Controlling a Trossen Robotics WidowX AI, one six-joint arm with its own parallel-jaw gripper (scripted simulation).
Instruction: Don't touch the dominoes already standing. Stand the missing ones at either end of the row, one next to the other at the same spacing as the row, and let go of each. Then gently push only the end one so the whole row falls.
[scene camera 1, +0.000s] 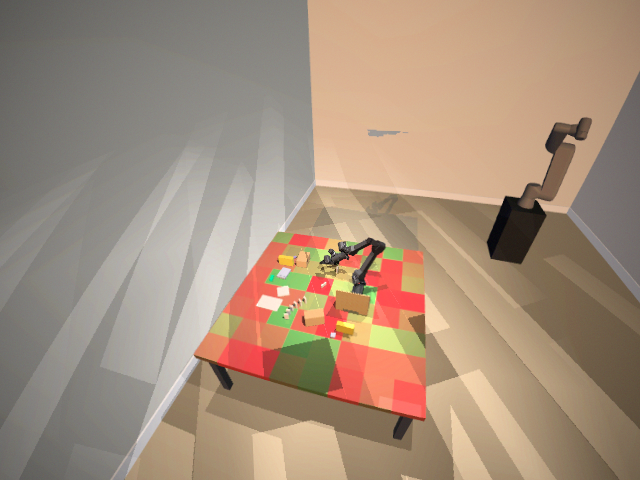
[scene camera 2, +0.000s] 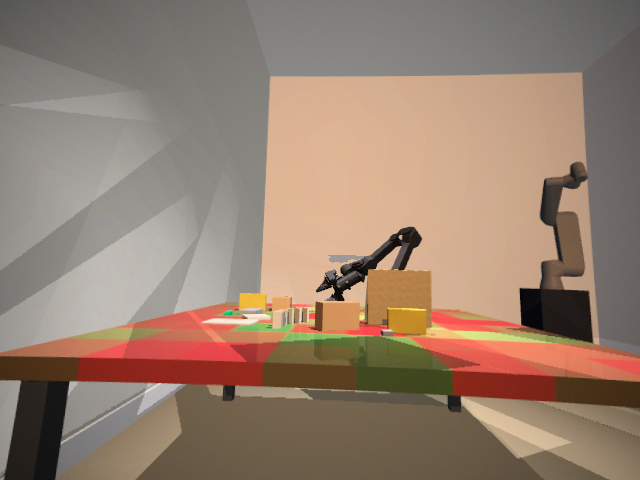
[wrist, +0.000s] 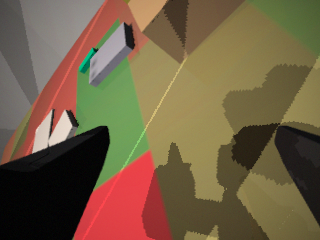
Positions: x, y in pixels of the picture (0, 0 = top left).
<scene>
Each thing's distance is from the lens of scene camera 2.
tan box (scene camera 2: 329, 315): 0.98 m
yellow block (scene camera 2: 401, 320): 1.00 m
</scene>
